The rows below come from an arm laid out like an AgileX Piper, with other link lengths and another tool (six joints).
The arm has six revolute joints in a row. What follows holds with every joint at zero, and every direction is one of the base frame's.
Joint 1 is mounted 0.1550 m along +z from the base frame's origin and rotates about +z.
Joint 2 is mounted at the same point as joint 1 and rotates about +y.
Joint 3 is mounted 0.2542 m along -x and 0.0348 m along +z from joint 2 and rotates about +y.
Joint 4 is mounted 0.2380 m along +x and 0.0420 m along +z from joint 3 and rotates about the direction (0.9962, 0, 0.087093).
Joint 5 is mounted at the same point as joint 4 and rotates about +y.
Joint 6 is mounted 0.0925 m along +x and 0.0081 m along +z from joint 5 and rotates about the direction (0.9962, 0, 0.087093).
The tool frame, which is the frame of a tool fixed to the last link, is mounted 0.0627 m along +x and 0.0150 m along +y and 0.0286 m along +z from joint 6; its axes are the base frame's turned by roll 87.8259, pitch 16.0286 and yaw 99.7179 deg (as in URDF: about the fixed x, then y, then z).
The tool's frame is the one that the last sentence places.
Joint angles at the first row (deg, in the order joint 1, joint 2, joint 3, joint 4, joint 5, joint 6):
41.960, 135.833, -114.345, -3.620, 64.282, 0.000
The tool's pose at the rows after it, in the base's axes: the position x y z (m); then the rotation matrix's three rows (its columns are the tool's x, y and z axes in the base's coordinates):
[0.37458 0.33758 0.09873], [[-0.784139 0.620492 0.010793], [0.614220 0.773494 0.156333], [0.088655 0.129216 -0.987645]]
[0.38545 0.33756 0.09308], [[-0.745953 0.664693 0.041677], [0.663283 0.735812 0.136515], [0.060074 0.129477 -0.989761]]
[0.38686 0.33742 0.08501], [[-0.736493 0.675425 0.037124], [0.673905 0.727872 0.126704], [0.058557 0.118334 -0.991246]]
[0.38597 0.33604 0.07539], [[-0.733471 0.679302 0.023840], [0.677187 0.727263 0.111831], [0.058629 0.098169 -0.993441]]
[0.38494 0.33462 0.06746], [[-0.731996 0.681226 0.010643], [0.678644 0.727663 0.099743], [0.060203 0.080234 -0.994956]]
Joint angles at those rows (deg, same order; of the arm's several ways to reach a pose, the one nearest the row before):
41.960, 140.631, -121.709, -4.643, 67.918, 7.898
41.960, 143.662, -126.134, -6.858, 69.459, 11.882
41.960, 145.097, -127.115, -7.120, 69.732, 12.698
41.959, 146.195, -127.171, -7.250, 69.872, 12.902
41.921, 147.071, -127.170, -7.250, 70.031, 12.902

